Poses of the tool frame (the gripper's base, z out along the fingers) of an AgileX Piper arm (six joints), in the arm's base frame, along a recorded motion.
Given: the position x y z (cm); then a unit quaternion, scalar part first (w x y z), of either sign.
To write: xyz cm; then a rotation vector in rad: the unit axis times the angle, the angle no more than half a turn. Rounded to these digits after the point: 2 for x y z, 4 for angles.
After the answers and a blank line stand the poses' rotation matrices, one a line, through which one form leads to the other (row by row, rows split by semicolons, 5 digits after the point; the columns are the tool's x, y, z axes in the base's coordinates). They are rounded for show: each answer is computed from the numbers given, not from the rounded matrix.
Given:
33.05 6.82 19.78 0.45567 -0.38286 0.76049 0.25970
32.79 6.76 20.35 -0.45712 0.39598 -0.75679 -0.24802
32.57 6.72 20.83 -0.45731 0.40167 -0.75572 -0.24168
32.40 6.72 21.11 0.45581 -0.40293 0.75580 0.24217
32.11 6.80 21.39 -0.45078 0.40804 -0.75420 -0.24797
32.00 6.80 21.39 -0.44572 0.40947 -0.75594 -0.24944
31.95 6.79 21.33 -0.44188 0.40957 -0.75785 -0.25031
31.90 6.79 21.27 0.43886 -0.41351 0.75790 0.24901
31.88 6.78 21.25 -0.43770 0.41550 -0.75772 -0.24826
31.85 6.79 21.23 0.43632 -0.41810 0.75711 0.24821
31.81 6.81 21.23 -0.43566 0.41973 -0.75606 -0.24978
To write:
33.05 6.82 19.78 -0.9442 1.8756 0.6405
32.79 6.76 20.35 -0.9760 1.8652 0.6113
32.57 6.72 20.83 -0.9899 1.8624 0.5956
32.40 6.72 21.11 -0.9937 1.8639 0.5972
32.11 6.80 21.39 -1.0085 1.8641 0.6129
32.00 6.80 21.39 -1.0144 1.8727 0.6179
31.95 6.79 21.33 -1.0164 1.8807 0.6212
31.90 6.79 21.27 -1.0276 1.8834 0.6188
31.88 6.78 21.25 -1.0331 1.8839 0.6173
31.85 6.79 21.23 -1.0402 1.8836 0.6175
31.81 6.81 21.23 -1.0446 1.8816 0.6216

-0.29157 -0.81899 0.49420; -0.34565 0.57195 0.74391; -0.89192 0.04608 -0.44984
-0.26849 -0.82609 0.49546; -0.37260 0.56337 0.73742; -0.88831 0.01338 -0.45906
-0.25905 -0.82815 0.49705; -0.38606 0.56050 0.73267; -0.88535 -0.00209 -0.46491
-0.25977 -0.82984 0.49385; -0.38830 0.55800 0.73339; -0.88416 -0.00125 -0.46718
-0.26061 -0.83904 0.47759; -0.39193 0.54403 0.74191; -0.88231 0.00617 -0.47062
-0.26733 -0.84143 0.46960; -0.39671 0.54023 0.74214; -0.87815 0.01211 -0.47823
-0.27399 -0.84200 0.46472; -0.39957 0.53919 0.74136; -0.87480 0.01743 -0.48417
-0.27283 -0.84535 0.45928; -0.40823 0.53401 0.74039; -0.87115 0.01450 -0.49080
-0.27155 -0.84700 0.45701; -0.41234 0.53145 0.73996; -0.86962 0.01249 -0.49357
-0.26964 -0.84969 0.45313; -0.41649 0.52717 0.74069; -0.86823 0.01099 -0.49604
-0.26805 -0.85233 0.44909; -0.41705 0.52287 0.74342; -0.86846 0.01198 -0.49562

